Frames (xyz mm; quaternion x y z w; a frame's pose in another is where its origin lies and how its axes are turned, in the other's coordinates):
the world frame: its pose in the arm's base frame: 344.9 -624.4 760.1 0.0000 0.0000 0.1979 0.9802
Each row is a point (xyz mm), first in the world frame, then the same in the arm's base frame.
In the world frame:
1: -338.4 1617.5 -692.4
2: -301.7 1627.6 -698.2
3: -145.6 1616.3 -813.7
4: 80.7 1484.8 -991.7
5: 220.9 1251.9 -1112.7
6: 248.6 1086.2 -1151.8
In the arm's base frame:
1: -594.6 735.1 67.7
2: -564.6 758.7 61.9
3: -416.4 808.8 -53.6
4: -156.8 775.4 -231.6
5: 62.8 615.1 -352.6
6: 152.6 473.2 -391.7

